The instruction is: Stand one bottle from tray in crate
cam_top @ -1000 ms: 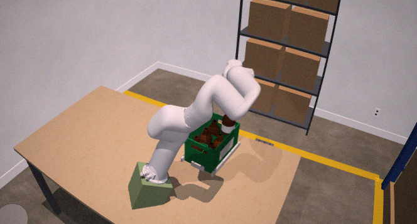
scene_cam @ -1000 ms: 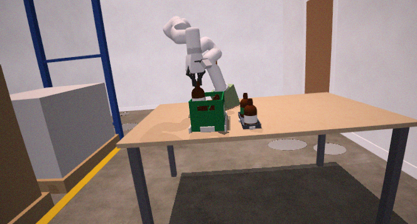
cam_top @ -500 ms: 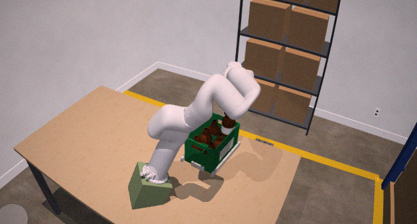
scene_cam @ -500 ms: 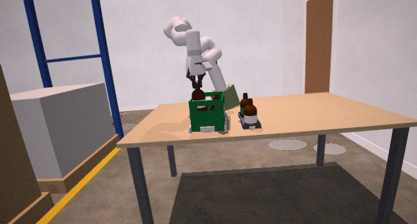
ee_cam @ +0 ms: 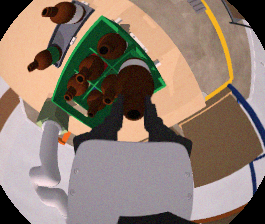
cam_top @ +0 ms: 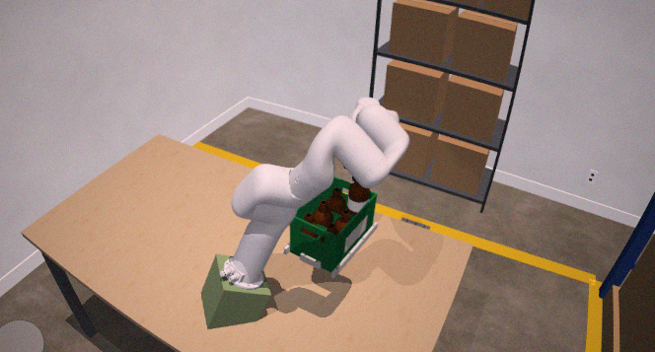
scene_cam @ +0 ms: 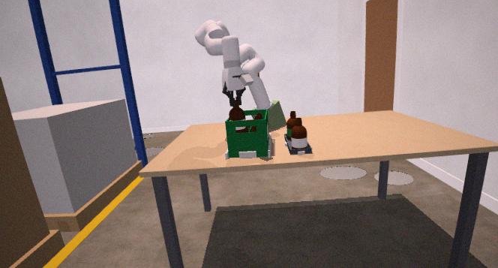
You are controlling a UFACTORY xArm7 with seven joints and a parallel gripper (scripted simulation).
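My hand is 170 mm above the green crate, 90 mm past it and 40 mm to the right of it. The rest, counted from my hand: dark tray: 270 mm to the left, 250 mm below, 120 mm behind.
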